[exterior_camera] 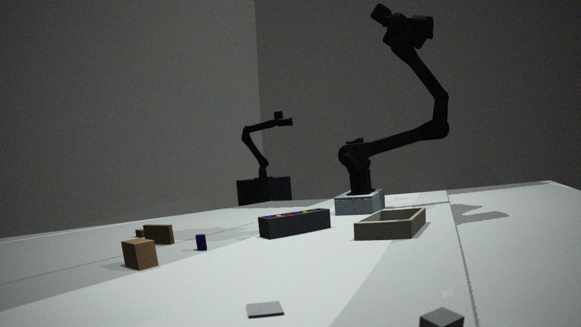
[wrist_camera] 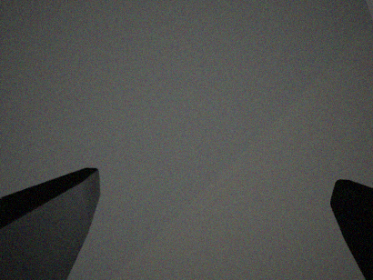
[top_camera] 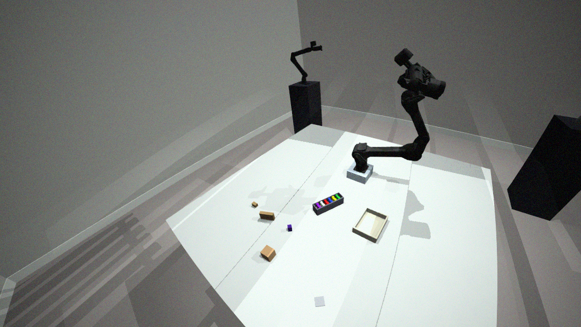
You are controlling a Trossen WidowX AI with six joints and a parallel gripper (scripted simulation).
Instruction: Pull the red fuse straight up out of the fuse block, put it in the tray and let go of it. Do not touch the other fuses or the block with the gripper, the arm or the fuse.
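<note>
Right now my gripper tip is 46 cm short of the red fuse, 20 cm to the left of it and 54 cm above it. Round my gripper tip: yellow fuse 43 cm ahead, 18 cm to the right, 54 cm below; then green fuse 41 cm ahead, 17 cm to the right, 54 cm below; then blue fuse 44 cm ahead, 19 cm to the right, 54 cm below.
</note>
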